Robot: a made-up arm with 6 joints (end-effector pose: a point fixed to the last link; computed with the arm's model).
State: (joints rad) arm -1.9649 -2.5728 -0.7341 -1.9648 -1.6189 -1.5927
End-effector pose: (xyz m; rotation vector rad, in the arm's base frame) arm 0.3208 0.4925 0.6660 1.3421 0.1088 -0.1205
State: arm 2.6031 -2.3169 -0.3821 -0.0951 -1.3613 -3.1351
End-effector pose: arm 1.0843 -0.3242 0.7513 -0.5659 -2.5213 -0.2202
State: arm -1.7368 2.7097 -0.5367 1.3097 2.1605 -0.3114
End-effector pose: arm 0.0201 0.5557 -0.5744 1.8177 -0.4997 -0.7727
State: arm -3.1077 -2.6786 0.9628 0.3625 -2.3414 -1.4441
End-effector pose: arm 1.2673 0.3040 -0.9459 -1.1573 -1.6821 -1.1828
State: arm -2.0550 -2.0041 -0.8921 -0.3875 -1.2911 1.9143
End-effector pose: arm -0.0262 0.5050 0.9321 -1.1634 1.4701 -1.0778
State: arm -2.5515 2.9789 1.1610 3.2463 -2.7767 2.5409
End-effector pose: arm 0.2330 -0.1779 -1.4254 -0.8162 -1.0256 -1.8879
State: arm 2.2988 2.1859 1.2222 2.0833 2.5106 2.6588
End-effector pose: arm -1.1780 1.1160 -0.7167 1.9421 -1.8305 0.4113
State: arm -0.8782 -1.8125 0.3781 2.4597 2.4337 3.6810
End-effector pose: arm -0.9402 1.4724 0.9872 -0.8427 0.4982 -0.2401
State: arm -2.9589 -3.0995 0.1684 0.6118 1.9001 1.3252
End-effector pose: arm 0.9296 0.4040 -0.7853 0.5992 0.8070 -1.7578
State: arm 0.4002 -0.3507 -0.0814 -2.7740 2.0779 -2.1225
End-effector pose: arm 0.4507 0.4734 1.7064 -1.2452 1.6649 0.8041
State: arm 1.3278 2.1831 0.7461 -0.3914 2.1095 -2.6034
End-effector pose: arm 0.4642 0.8008 -1.0320 2.6024 1.0012 1.1508
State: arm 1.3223 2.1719 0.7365 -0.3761 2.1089 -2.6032
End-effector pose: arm 0.4732 0.8097 -1.0217 2.5990 1.0141 1.1559
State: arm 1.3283 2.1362 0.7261 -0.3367 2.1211 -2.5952
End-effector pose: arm 0.4854 0.8656 -0.9875 2.5925 1.0560 1.2167
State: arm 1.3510 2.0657 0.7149 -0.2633 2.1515 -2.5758
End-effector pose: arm 0.4965 0.9867 -0.9135 2.5771 1.1357 1.3601
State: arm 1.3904 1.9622 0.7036 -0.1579 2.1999 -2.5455
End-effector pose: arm 0.4924 1.1641 -0.7888 -2.3780 -1.1632 -1.4868
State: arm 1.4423 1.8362 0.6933 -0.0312 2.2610 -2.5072
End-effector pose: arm 0.4579 1.3676 -0.6123 -2.1022 -1.1511 -1.6004
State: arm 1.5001 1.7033 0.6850 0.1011 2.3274 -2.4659
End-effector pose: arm 0.3886 1.5577 -0.3994 -1.8126 -1.1043 -1.6860
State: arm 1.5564 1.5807 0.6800 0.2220 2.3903 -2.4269
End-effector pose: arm 0.2967 1.7041 -0.1813 -1.5507 -1.0344 -1.7334
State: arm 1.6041 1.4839 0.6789 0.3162 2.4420 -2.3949
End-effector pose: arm 0.2055 1.7964 0.0039 -1.3488 -0.9618 -1.7494
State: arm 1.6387 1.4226 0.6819 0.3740 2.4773 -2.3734
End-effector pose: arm 0.1349 1.8442 0.1281 -1.2216 -0.9047 -1.7478
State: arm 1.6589 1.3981 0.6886 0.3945 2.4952 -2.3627
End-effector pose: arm 0.0940 1.8633 0.1824 -1.1669 -0.8712 -1.7412
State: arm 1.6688 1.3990 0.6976 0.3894 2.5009 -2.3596
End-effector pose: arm 0.0757 1.8679 0.1870 -1.1606 -0.8563 -1.7349
